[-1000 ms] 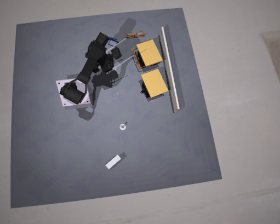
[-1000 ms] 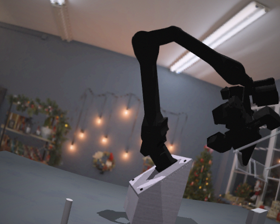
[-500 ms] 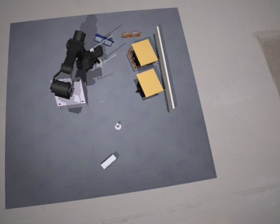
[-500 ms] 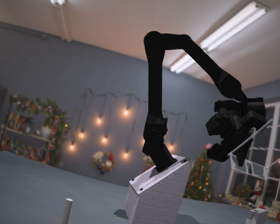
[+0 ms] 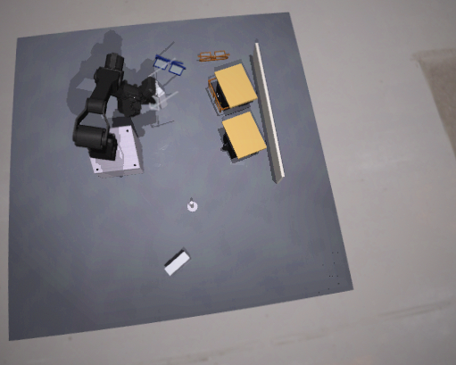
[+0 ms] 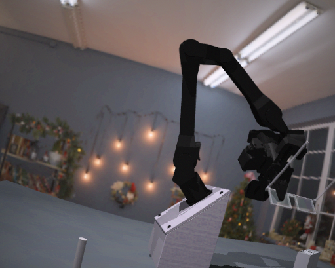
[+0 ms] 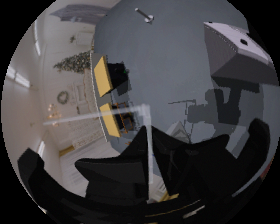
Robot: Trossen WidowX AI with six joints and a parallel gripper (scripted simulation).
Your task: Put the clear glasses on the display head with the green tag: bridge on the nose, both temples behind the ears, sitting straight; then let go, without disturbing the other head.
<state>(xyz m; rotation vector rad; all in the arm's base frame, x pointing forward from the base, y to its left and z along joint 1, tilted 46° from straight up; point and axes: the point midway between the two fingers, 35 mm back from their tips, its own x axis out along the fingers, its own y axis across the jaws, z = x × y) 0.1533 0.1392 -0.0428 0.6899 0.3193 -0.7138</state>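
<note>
The white peg is 110 mm ahead of my gripper tip, 350 mm to the right of it and 190 mm below it. The rest, counted from my gripper tip: long white wall (440 mm ahead, 20 mm to the left, 160 mm below).
</note>
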